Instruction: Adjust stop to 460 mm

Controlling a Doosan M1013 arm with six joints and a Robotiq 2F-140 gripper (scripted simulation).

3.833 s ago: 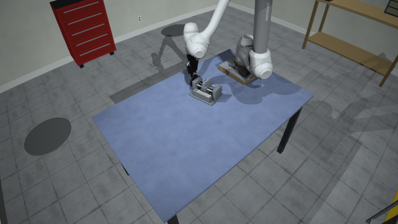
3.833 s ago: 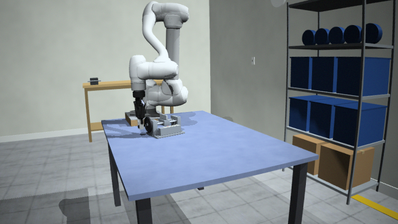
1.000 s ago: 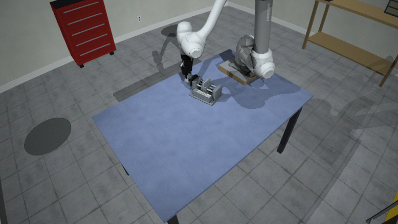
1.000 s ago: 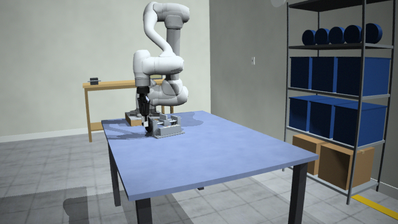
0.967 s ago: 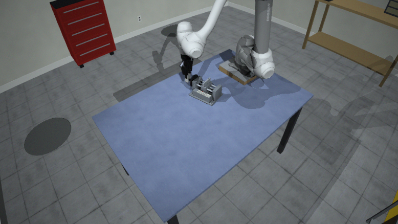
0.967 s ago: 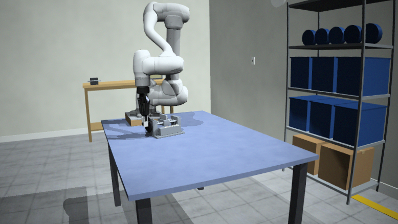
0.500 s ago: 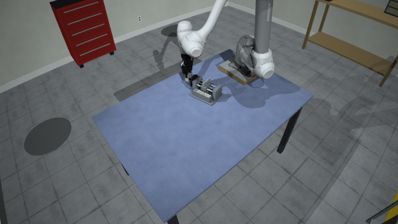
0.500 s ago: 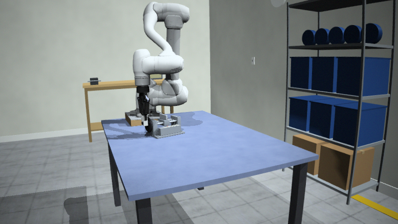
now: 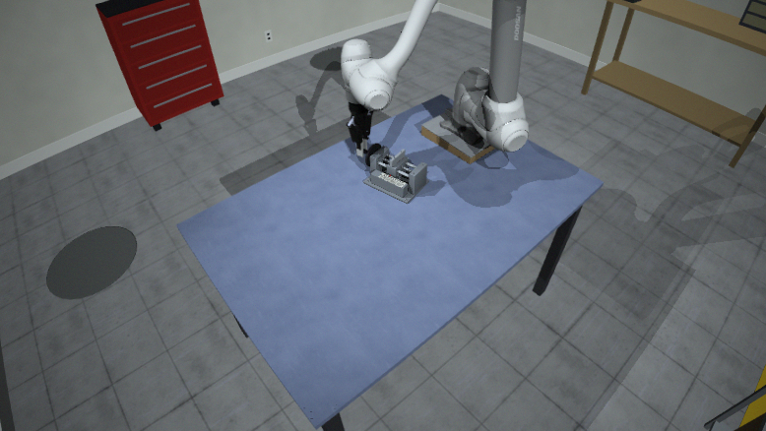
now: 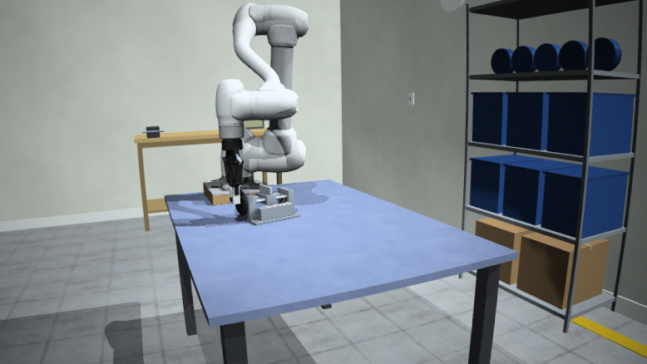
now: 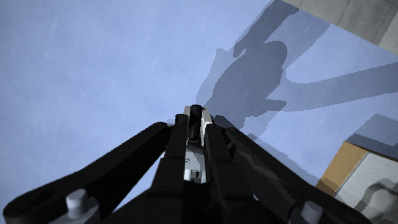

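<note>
The black handwheel is 20 mm to the left of my hand, 20 mm below it and 10 mm behind it. The rest, counted from my hand: grey stop block 140 mm to the left, 40 mm behind, 20 mm below.
</note>
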